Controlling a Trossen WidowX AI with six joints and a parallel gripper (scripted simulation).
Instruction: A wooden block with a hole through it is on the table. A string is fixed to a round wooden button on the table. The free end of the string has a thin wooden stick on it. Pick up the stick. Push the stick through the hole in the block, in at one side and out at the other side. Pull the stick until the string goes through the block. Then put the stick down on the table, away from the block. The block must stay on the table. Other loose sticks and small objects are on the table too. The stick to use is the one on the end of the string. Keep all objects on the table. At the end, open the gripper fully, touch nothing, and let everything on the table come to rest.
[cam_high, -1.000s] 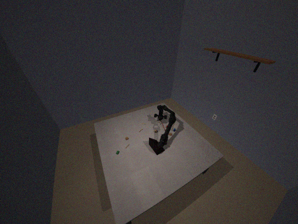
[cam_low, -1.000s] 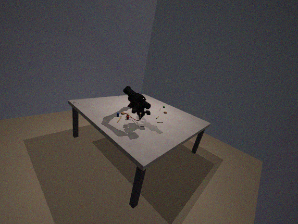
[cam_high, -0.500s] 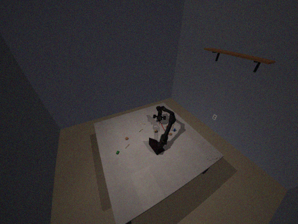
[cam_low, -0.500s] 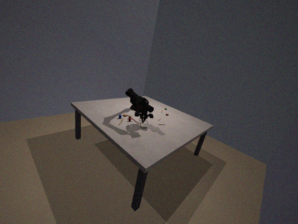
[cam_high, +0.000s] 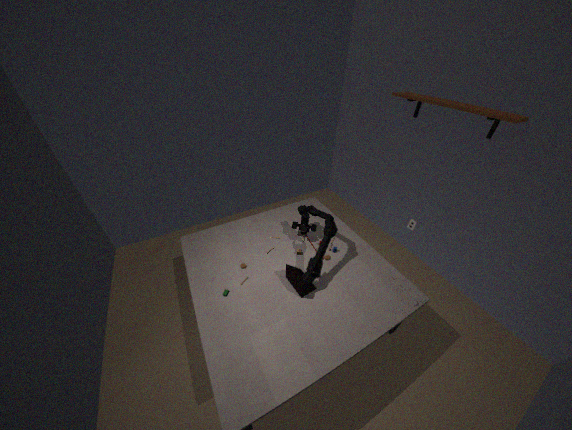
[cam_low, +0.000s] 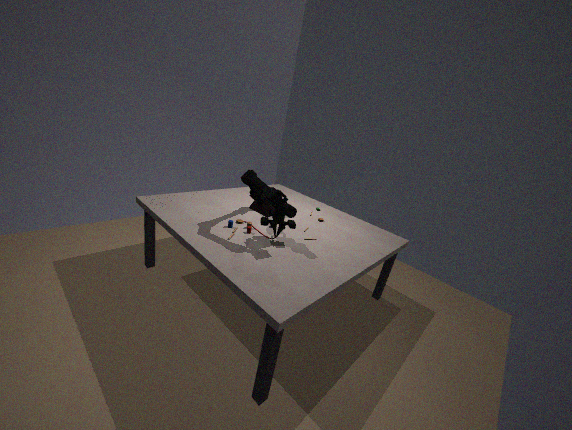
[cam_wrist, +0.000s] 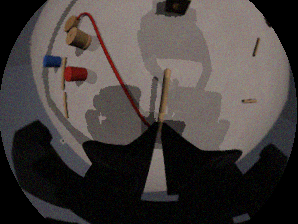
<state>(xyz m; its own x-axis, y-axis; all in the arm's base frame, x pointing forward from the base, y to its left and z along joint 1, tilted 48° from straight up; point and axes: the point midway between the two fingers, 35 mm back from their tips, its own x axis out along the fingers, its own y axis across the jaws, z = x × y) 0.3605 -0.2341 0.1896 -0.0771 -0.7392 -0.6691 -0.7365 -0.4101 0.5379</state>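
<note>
The wooden block is 12 cm behind my gripper tip, 14 cm to the left of it and 1 cm below it. From my gripper tip the other things lie so: red object 15 cm behind, 5 cm to the right, 1 cm below; blue object 26 cm behind, 9 cm to the right; thin wooden stick 1 cm behind, 1 cm to the left.
</note>
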